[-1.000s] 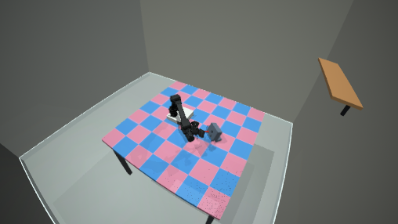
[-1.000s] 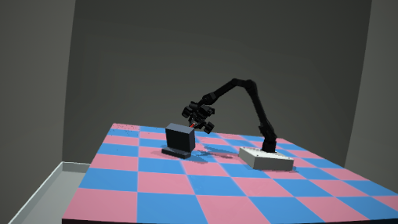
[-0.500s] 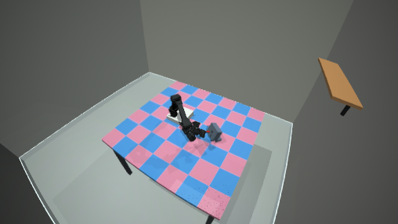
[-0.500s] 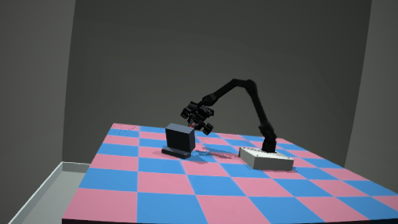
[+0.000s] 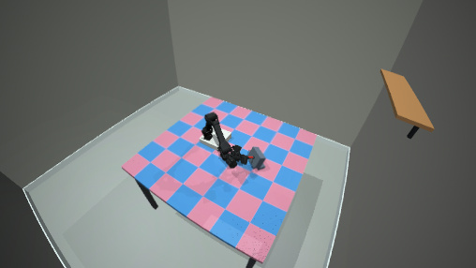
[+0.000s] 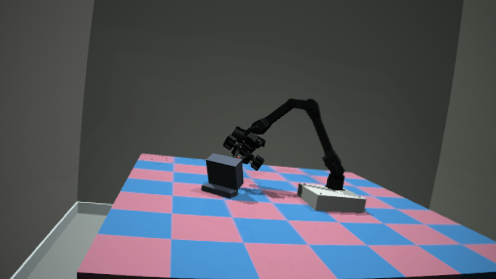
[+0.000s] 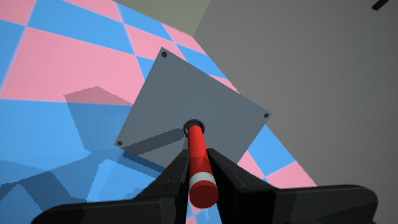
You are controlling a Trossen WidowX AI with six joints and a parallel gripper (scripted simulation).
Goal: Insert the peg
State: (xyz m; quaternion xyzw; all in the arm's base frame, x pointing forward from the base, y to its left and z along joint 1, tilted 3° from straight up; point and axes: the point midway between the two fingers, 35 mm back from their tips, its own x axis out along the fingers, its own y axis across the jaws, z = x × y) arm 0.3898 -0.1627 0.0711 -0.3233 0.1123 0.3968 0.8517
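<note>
The sloped panel lies 50 mm to the left of my gripper tip, 50 mm ahead of it and 30 mm below it. Round my gripper tip: red peg (10 mm to the right, 10 mm behind, 10 mm above).
</note>
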